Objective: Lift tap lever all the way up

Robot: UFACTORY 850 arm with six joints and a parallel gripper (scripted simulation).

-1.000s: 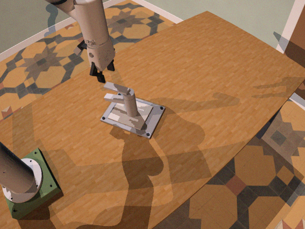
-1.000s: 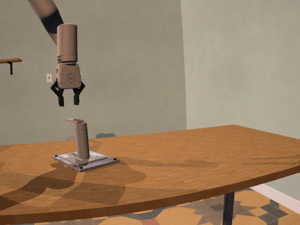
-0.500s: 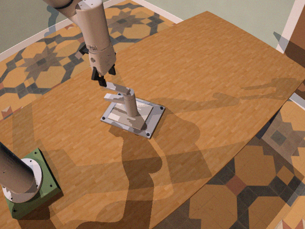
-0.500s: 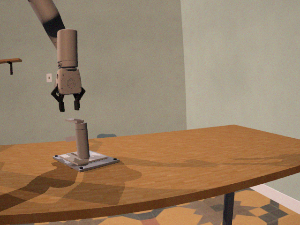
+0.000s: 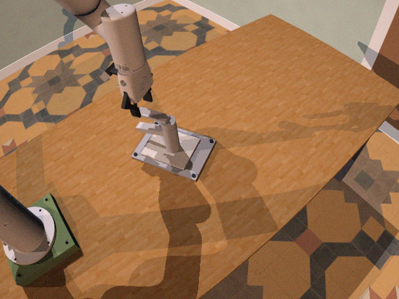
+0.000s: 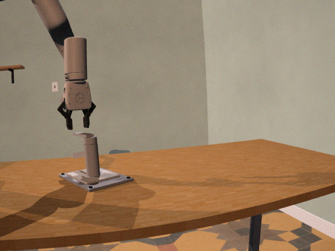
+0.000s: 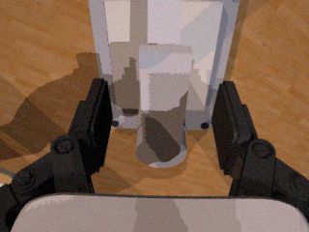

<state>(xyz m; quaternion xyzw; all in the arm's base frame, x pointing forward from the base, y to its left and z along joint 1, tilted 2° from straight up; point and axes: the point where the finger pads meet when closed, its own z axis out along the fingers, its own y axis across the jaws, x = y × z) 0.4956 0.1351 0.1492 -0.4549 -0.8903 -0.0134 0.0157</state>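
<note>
My gripper is now 3 cm short of the lever, 5 cm to the left of it and 4 cm above it. From my hand the other things lie so: base plate 5 cm ahead, 7 cm to the right, 18 cm below.
</note>
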